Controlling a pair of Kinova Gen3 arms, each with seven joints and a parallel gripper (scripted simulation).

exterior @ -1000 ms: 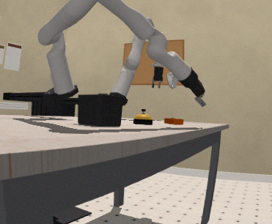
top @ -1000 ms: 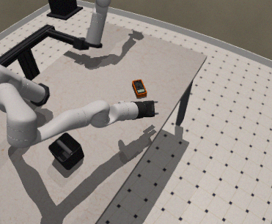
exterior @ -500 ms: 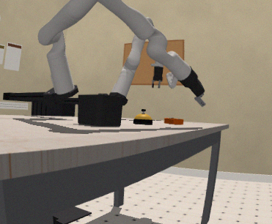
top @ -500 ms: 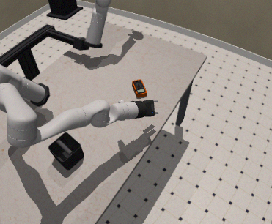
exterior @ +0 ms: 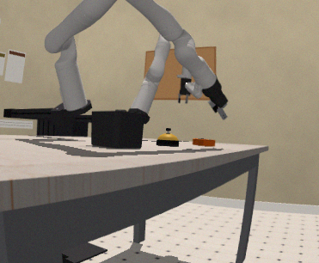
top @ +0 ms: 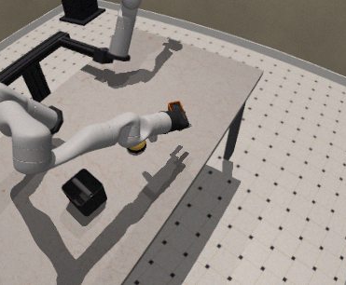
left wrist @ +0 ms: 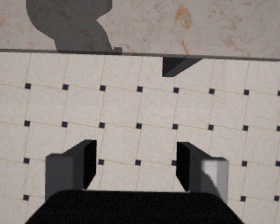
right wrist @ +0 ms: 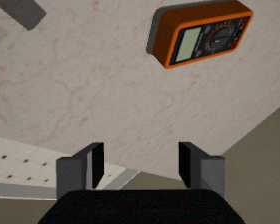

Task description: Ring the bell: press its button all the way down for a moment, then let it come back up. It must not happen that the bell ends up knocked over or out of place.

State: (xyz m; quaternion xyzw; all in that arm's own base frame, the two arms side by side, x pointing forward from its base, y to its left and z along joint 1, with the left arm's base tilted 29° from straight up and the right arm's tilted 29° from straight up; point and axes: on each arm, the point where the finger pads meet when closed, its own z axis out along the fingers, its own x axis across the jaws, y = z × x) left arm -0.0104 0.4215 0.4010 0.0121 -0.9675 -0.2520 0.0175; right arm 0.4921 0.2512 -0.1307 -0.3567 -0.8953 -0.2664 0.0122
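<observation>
The black button is 17 cm behind my right hand, 11 cm to the right of it and 9 cm below it. Also, from my right hand: bell: 17 cm behind, 11 cm to the right, 10 cm below.
</observation>
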